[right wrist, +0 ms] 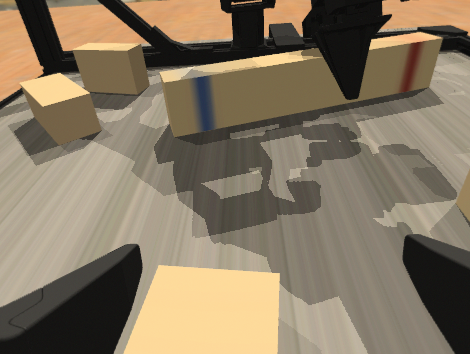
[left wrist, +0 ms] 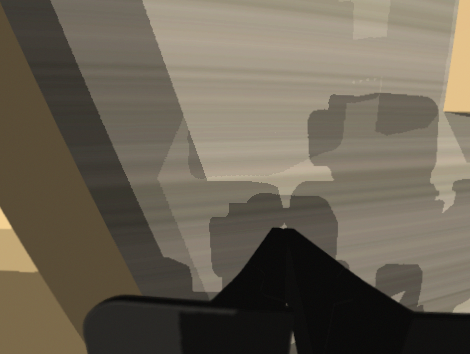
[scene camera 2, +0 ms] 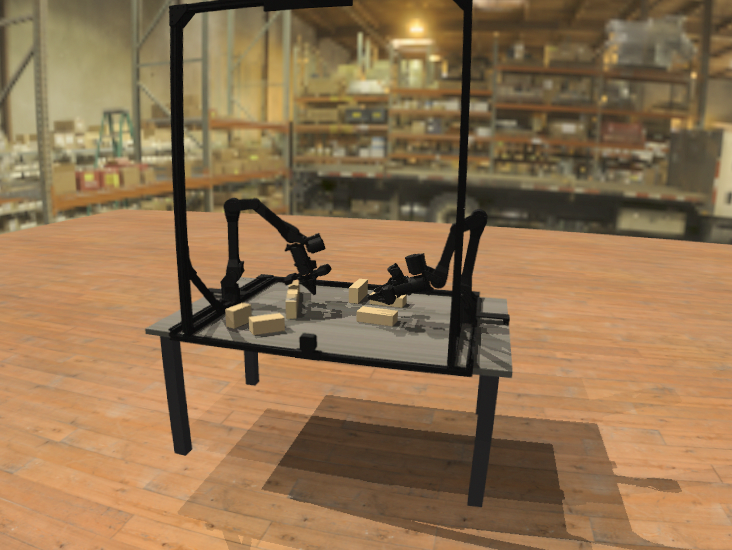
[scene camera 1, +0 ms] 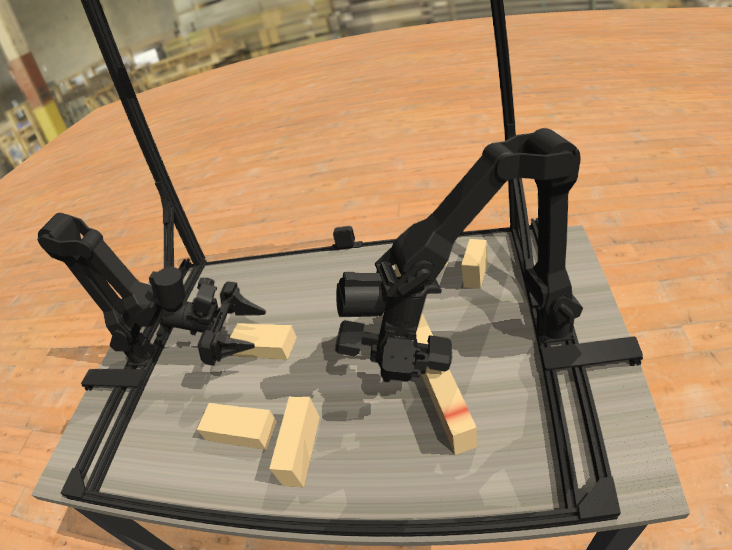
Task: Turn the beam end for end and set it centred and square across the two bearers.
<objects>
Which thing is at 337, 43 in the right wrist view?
My left gripper.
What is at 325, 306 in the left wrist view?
My left gripper.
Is my left gripper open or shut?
Shut.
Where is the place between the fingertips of my right gripper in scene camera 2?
370, 294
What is my left gripper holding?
Nothing.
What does the beam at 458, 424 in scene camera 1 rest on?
The table.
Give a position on a beam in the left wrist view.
At 66, 262
</objects>
